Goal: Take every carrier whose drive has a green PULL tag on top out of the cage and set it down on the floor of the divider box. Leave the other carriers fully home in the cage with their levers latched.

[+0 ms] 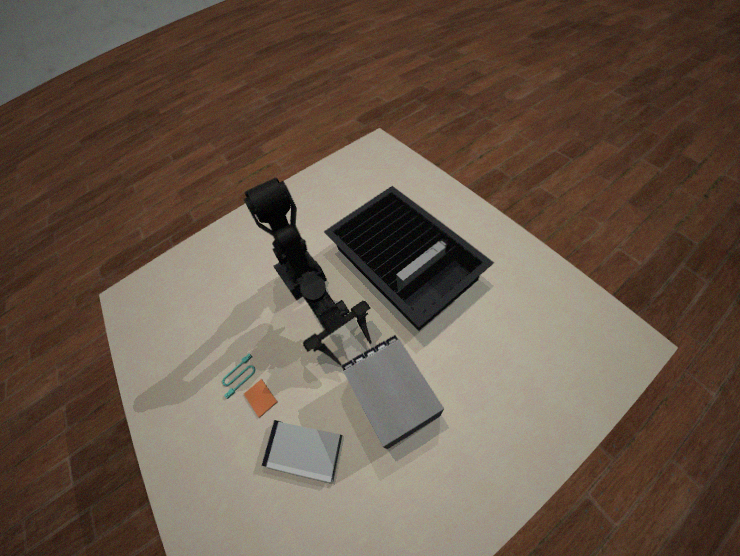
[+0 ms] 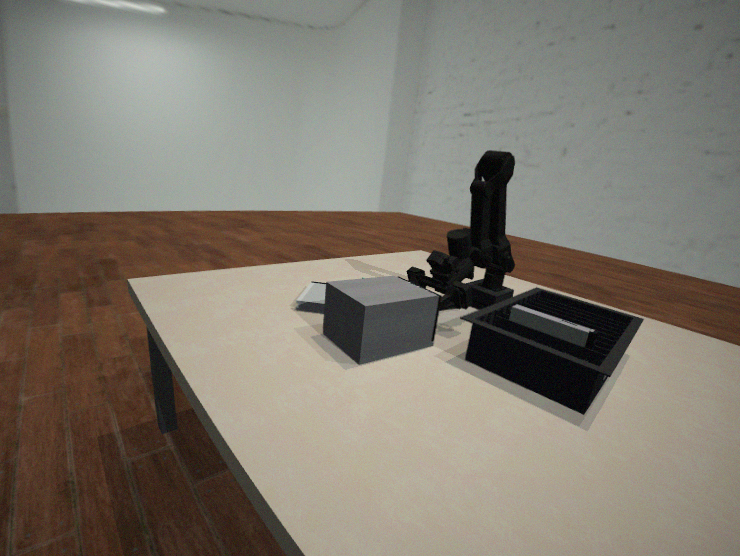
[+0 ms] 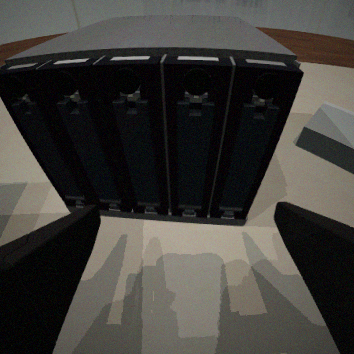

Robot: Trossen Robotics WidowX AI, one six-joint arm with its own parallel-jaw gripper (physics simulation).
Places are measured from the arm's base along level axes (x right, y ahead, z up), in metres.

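Pixels of known places: gripper, between the fingertips: (image 1: 356, 354) (image 3: 188, 211); arm's base, origin of its link: (image 2: 492, 286).
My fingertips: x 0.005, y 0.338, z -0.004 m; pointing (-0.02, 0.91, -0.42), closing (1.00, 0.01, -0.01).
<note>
Ahead of a thing's pixels: the offset from my fingertips to its top centre. "spot": to the spot under its first point. Level surfaces: height alone.
The grey cage {dx -0.016, dy +0.128, dz +0.062 m} (image 1: 394, 394) (image 2: 349, 319) (image 3: 185, 32) stands on the table. Its front holds several black carriers (image 3: 192, 145) side by side, upright, with white labels along the top. Their levers look folded flat against the fronts; the latches are too dark to judge. No green PULL tag shows. My gripper (image 1: 357, 355) (image 3: 188, 211) is open and empty, low in front of the cage, its fingertips either side of the carrier fronts. The black divider box {dx -0.281, dy -0.170, dz +0.036 m} (image 1: 445, 307) (image 2: 526, 370) holds one upright carrier {dx -0.287, dy -0.091, dz +0.055 m} (image 1: 421, 264) (image 2: 550, 327) with light grey sides, beside the open bay.
A light grey slab with dark ends {dx +0.234, dy +0.106, dz -0.030 m} (image 1: 303, 451) (image 2: 312, 292) (image 3: 330, 137) lies on the table {dz -0.056 m} (image 1: 538, 358) beside the cage. An orange square {spot: dx +0.271, dy -0.068, dz -0.051 m} (image 1: 260, 398) and a teal cable {dx +0.299, dy -0.162, dz -0.047 m} (image 1: 239, 377) lie on the table near the slab. Thin dividers fill the far part of the box.
</note>
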